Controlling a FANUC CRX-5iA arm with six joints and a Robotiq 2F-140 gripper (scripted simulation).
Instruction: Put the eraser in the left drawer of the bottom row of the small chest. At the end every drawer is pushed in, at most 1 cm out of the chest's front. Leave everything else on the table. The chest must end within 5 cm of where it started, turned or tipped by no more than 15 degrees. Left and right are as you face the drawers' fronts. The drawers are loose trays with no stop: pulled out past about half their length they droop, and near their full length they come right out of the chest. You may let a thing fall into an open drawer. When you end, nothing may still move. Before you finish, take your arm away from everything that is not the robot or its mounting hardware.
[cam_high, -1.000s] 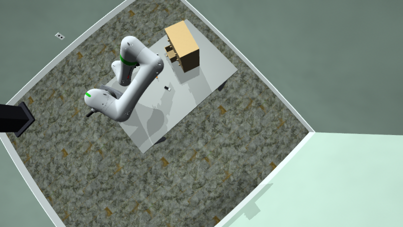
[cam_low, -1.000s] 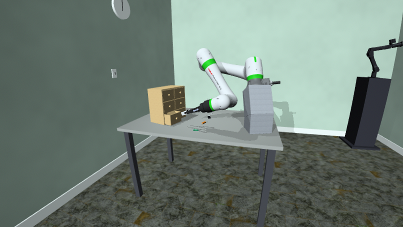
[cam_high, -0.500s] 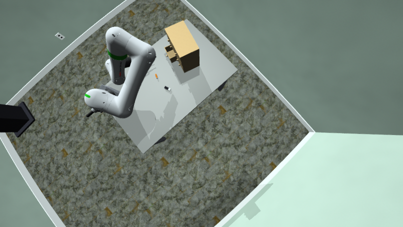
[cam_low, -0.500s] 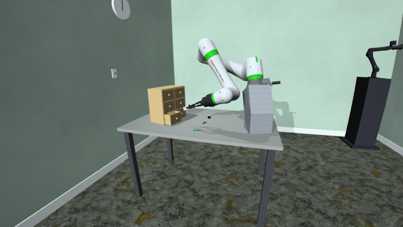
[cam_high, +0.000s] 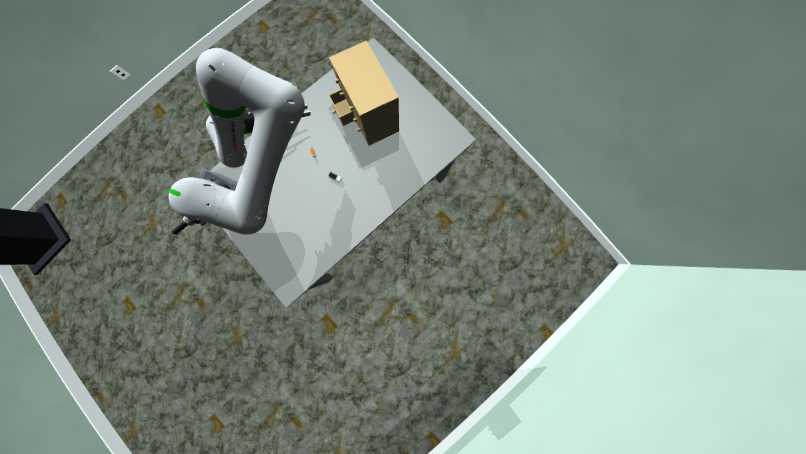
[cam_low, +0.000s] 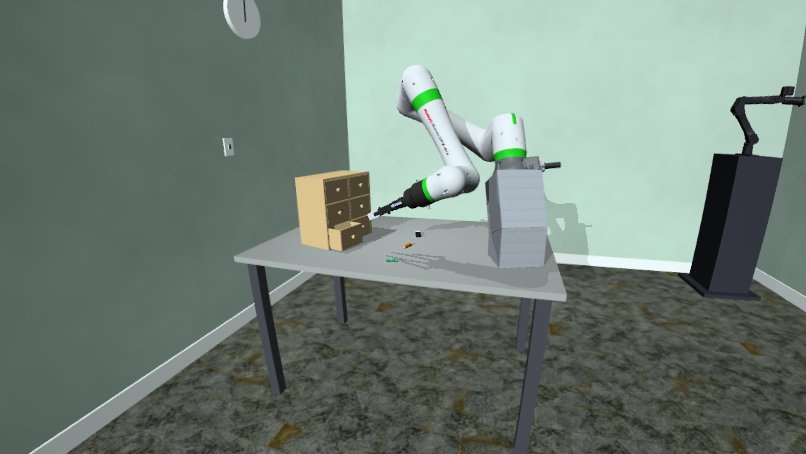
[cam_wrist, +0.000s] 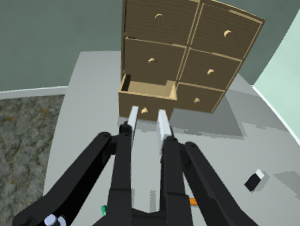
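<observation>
Now: hand 9 cm past the eraser, 29 cm to the left of it and 16 cm above it. Also, from my hand: green stick (8 cm behind, 8 cm to the left, 16 cm below); then orange stick (9 cm behind, 11 cm to the right, 16 cm below).
</observation>
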